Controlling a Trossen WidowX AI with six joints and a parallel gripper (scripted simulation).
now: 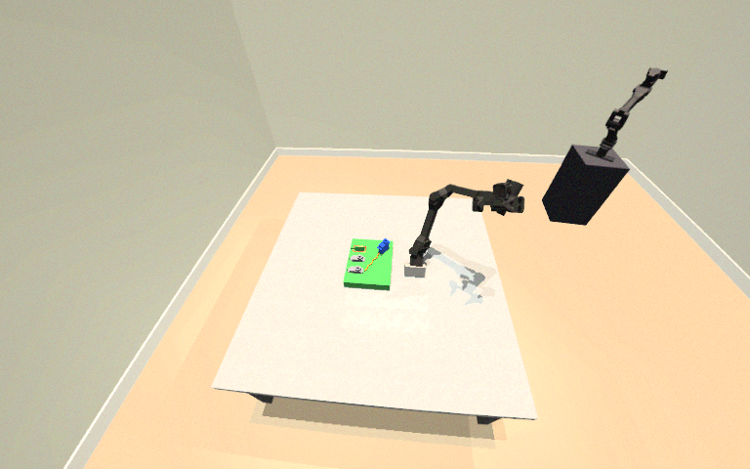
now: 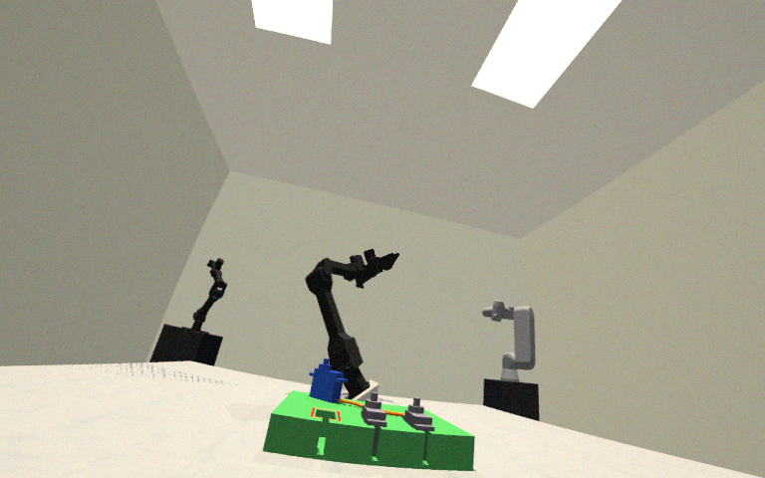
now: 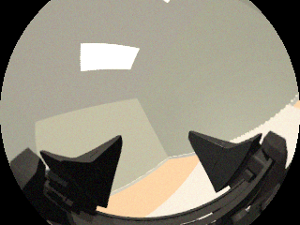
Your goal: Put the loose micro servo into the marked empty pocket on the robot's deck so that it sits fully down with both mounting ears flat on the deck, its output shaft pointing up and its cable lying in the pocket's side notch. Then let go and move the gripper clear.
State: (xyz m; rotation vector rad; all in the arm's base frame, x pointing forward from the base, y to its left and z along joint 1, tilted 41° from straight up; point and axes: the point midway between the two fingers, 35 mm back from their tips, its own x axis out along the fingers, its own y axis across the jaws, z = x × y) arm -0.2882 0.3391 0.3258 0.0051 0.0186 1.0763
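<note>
The green deck lies 43 cm ahead of my gripper tip, 7 cm to the right of it and 54 cm below it.
</note>
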